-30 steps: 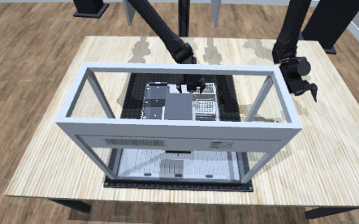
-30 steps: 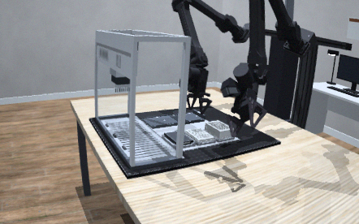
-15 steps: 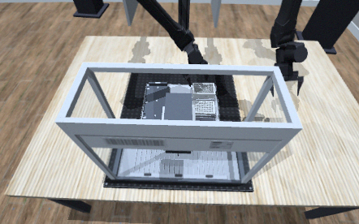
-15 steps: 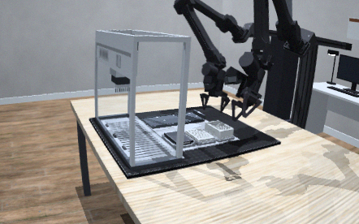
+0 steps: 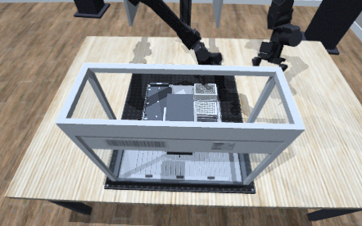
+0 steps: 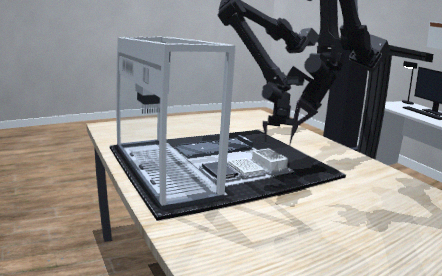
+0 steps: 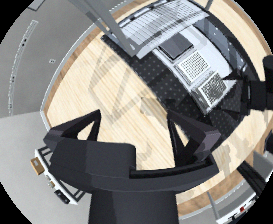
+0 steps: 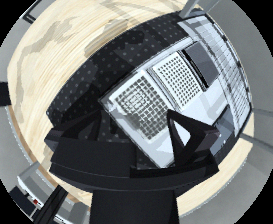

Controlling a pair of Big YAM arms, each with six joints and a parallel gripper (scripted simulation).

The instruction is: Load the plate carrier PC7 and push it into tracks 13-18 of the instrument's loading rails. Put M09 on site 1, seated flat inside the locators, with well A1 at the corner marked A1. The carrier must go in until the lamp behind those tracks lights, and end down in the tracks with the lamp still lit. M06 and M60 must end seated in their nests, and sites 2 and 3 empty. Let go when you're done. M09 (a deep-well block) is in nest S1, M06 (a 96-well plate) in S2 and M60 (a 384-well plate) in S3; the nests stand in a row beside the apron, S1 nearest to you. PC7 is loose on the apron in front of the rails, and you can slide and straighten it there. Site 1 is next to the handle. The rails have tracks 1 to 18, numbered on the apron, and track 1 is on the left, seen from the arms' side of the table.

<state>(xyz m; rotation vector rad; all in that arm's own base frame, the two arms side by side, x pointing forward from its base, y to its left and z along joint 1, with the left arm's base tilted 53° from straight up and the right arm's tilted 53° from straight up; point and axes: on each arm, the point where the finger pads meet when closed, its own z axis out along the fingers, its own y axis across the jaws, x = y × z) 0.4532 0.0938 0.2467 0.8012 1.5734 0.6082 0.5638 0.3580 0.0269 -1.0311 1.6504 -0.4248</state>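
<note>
Right now the carrier PC7 is 260 mm to the right of my right hand, 160 mm ahead of it and 90 mm below it. Also, from my right hand: 96-well plate M06: 130 mm ahead, 90 mm below; dark plate M60: 240 mm ahead, 90 mm below.
</note>
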